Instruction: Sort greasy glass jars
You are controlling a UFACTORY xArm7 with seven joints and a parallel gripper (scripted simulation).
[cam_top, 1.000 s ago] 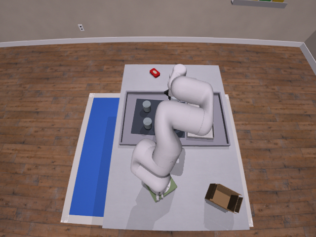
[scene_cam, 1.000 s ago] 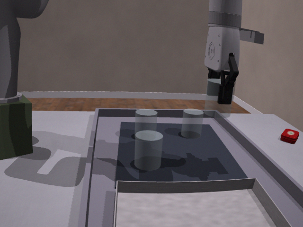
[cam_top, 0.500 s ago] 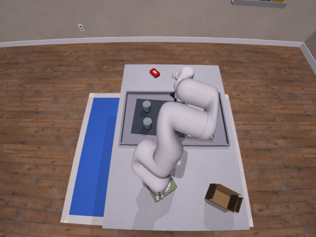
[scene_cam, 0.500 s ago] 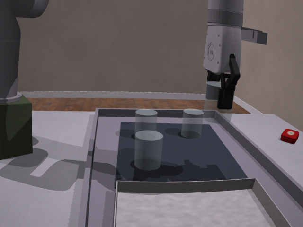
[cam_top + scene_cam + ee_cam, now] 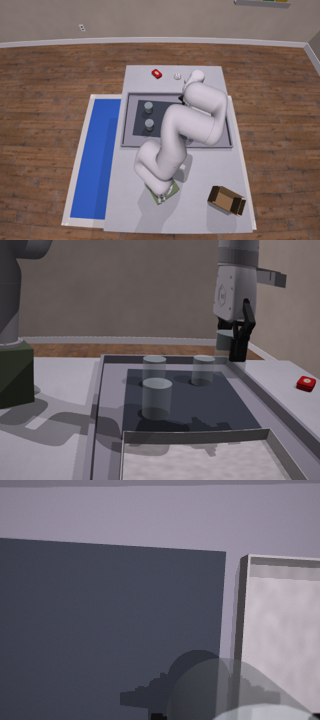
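Now: the pale tray 60 mm behind my hand, 130 mm to the right of it and 180 mm below it. Also, from my hand: small white round object (390 mm ahead, 20 mm to the left, 180 mm below); red box (420 mm ahead, 220 mm to the left, 170 mm below); dark drying mat (20 mm behind, 190 mm to the left, 190 mm below).
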